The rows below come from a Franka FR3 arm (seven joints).
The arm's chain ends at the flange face. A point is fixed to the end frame.
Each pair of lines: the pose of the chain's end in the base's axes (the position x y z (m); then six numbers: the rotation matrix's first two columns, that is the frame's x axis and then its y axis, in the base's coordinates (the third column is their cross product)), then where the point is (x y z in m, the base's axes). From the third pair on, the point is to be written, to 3 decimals.
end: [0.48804, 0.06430, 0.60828, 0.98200, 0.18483, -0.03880, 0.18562, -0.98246, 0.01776]
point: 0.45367 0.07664 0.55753
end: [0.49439, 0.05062, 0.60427, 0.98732, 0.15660, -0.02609, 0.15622, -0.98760, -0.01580]
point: 0.46078 0.06575 0.55377
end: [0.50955, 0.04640, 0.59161, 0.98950, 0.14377, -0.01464, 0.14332, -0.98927, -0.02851]
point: 0.477 0.063 0.541
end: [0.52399, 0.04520, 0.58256, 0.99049, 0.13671, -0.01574, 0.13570, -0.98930, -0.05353]
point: 0.491 0.063 0.533
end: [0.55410, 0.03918, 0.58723, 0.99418, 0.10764, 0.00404, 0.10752, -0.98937, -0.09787]
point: 0.522 0.060 0.538
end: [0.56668, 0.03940, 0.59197, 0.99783, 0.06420, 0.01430, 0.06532, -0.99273, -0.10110]
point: 0.536 0.062 0.542
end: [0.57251, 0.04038, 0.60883, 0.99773, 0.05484, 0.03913, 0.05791, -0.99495, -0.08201]
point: 0.544 0.062 0.558
